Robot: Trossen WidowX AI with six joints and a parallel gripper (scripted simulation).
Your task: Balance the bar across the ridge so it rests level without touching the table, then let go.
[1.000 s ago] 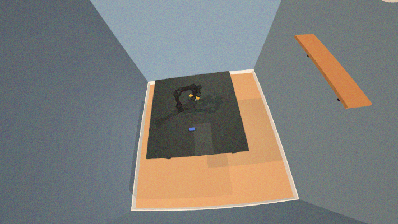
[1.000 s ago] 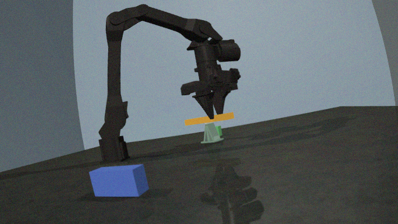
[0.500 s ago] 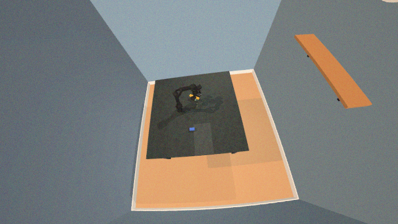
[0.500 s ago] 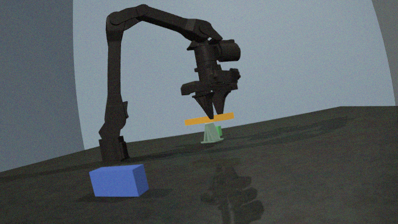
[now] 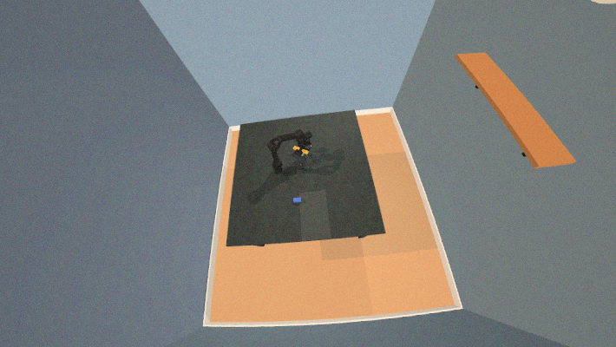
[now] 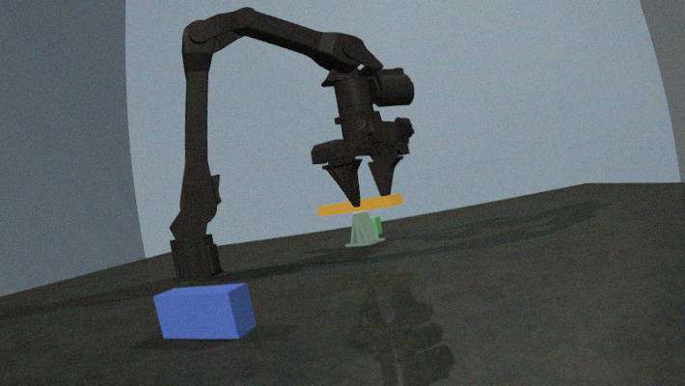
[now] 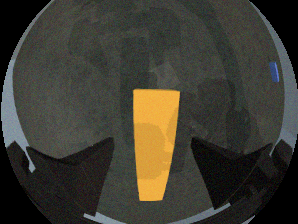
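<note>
My gripper tip is now 20 mm past the orange bar and 10 mm to the right of it. From my gripper tip the other things lie so: blue block (90 mm behind, 460 mm to the right, 50 mm below); small green block (30 mm behind, 150 mm to the left, 50 mm below).
</note>
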